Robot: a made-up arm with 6 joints. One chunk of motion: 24 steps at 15 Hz.
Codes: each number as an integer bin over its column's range. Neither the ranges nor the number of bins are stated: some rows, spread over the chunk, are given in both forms.
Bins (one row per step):
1: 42 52 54 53 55 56
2: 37 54 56 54 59 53
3: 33 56 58 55 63 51
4: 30 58 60 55 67 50
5: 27 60 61 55 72 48
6: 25 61 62 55 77 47
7: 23 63 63 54 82 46
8: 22 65 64 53 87 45
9: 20 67 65 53 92 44
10: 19 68 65 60 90 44
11: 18 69 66 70 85 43
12: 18 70 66 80 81 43
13: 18 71 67 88 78 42
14: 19 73 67 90 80 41
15: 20 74 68 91 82 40
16: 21 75 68 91 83 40
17: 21 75 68 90 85 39
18: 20 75 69 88 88 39
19: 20 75 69 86 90 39
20: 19 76 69 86 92 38
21: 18 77 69 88 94 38
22: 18 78 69 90 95 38
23: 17 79 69 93 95 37
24: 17 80 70 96 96 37
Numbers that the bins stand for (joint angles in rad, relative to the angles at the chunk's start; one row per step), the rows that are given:
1: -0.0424 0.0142 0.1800 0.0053 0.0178 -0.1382
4: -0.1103 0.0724 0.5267 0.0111 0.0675 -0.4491
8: -0.1556 0.1403 0.7578 0.0053 0.1503 -0.7082
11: -0.1782 0.1791 0.8733 0.0551 0.1420 -0.8118
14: -0.1725 0.2179 0.9311 0.1136 0.1213 -0.9155
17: -0.1612 0.2373 0.9889 0.1136 0.1420 -1.0191
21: -0.1782 0.2567 1.0467 0.1078 0.1793 -1.0709
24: -0.1838 0.2858 1.1044 0.1312 0.1876 -1.1227
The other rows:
2: -0.0707 0.0336 0.2956 0.0082 0.0343 -0.2936
3: -0.0933 0.0530 0.4111 0.0111 0.0509 -0.3973
5: -0.1273 0.0918 0.5844 0.0111 0.0882 -0.5527
6: -0.1386 0.1015 0.6422 0.0111 0.1089 -0.6045
7: -0.1499 0.1209 0.7000 0.0082 0.1296 -0.6564
9: -0.1669 0.1597 0.8156 0.0053 0.1710 -0.7600
10: -0.1725 0.1694 0.8156 0.0258 0.1627 -0.7600
12: -0.1782 0.1888 0.8733 0.0843 0.1255 -0.8118
13: -0.1782 0.1985 0.9311 0.1078 0.1130 -0.8636
15: -0.1669 0.2276 0.9889 0.1166 0.1296 -0.9673
16: -0.1612 0.2373 0.9889 0.1166 0.1337 -0.9673
18: -0.1669 0.2373 1.0467 0.1078 0.1544 -1.0191
19: -0.1669 0.2373 1.0467 0.1019 0.1627 -1.0191
20: -0.1725 0.2470 1.0467 0.1019 0.1710 -1.0709
22: -0.1782 0.2664 1.0467 0.1136 0.1834 -1.0709
23: -0.1838 0.2761 1.0467 0.1224 0.1834 -1.1227

